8 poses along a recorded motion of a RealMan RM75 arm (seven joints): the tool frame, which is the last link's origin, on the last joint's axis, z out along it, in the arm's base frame.
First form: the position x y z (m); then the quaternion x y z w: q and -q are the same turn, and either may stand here.
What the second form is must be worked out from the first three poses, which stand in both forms.
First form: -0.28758, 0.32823, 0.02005, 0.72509, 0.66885, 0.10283, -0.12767
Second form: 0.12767, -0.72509, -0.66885, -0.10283, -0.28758, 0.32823, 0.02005
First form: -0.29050, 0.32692, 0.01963, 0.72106, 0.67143, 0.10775, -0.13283
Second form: 0.13283, -0.72106, -0.67143, -0.10775, -0.29050, 0.32692, 0.01963
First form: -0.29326, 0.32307, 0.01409, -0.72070, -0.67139, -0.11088, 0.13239
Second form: 0.13239, -0.72070, -0.67139, -0.11088, -0.29326, 0.32307, 0.01409
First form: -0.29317, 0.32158, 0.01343, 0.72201, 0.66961, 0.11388, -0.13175
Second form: 0.13175, -0.72201, -0.66961, -0.11388, -0.29317, 0.32158, 0.01343
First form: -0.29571, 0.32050, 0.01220, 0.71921, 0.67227, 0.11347, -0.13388
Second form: 0.13388, -0.71921, -0.67227, -0.11347, -0.29571, 0.32050, 0.01220
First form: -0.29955, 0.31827, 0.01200, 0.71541, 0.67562, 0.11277, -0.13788
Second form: 0.13788, -0.71541, -0.67562, -0.11277, -0.29955, 0.31827, 0.01200
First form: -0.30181, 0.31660, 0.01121, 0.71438, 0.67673, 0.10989, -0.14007
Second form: 0.14007, -0.71438, -0.67673, -0.10989, -0.30181, 0.31660, 0.01121
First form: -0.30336, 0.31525, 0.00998, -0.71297, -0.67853, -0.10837, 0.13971
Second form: 0.13971, -0.71297, -0.67853, -0.10837, -0.30336, 0.31525, 0.00998
